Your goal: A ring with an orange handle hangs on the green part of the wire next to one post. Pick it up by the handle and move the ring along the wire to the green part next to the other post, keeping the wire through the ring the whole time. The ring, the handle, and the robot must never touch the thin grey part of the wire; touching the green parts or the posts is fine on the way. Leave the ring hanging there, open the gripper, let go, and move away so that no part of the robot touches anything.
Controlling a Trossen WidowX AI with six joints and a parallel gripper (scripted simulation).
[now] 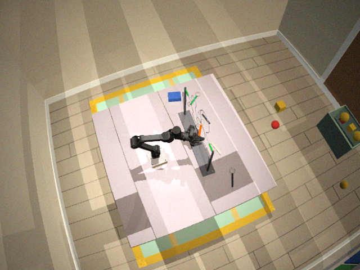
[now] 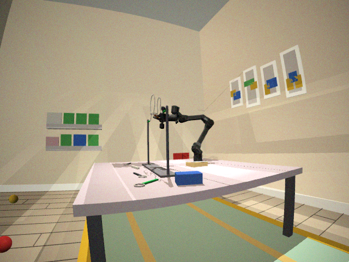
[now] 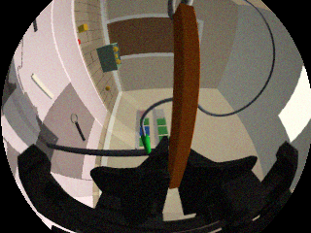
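Right now the orange-handled ring is 90 mm to the left of my gripper tip. Also, from my gripper tip: white stick: 420 mm below, 160 mm ahead, 70 mm to the left; dark-handled ring: 420 mm below, 220 mm ahead, 190 mm to the right; green-handled ring: 640 mm to the left, 420 mm below, 140 mm ahead.
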